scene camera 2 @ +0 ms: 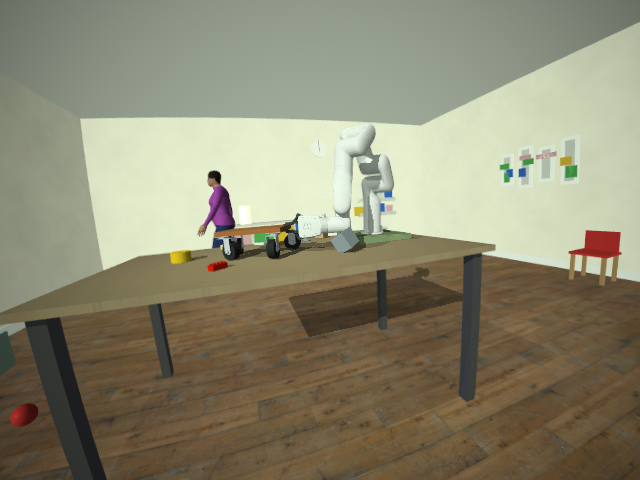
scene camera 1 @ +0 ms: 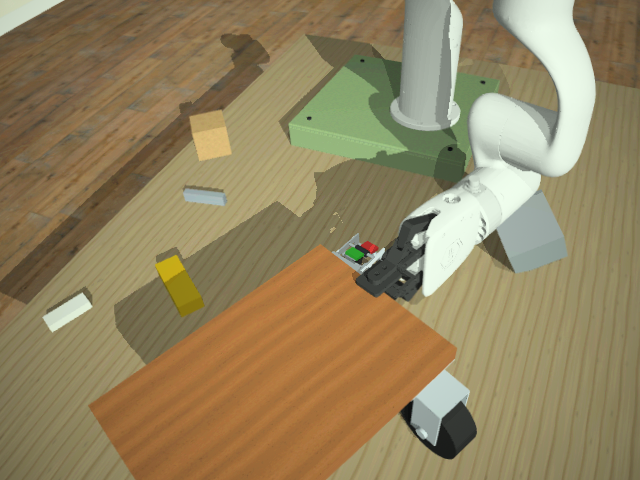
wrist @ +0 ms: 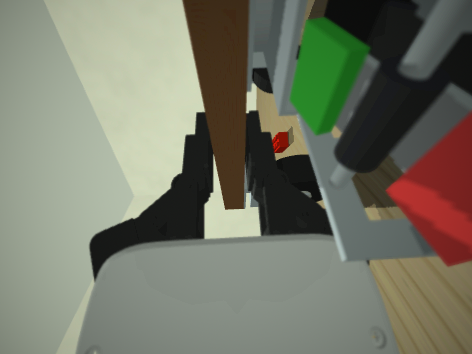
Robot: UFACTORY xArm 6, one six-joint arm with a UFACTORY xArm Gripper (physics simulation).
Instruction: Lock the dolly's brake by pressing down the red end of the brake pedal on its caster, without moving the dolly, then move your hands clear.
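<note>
Scene camera 1 gives me a dolly [scene camera 1: 304, 370], a grey block [scene camera 1: 531, 236] and my own gripper [scene camera 1: 365, 297]. On scene camera 2 I can see the dolly [scene camera 2: 231, 250]. Then there's the wrist view, where you'd find my gripper [wrist: 228, 128] and the dolly [wrist: 388, 83], but the grey block is out of frame in the wrist view.
</note>
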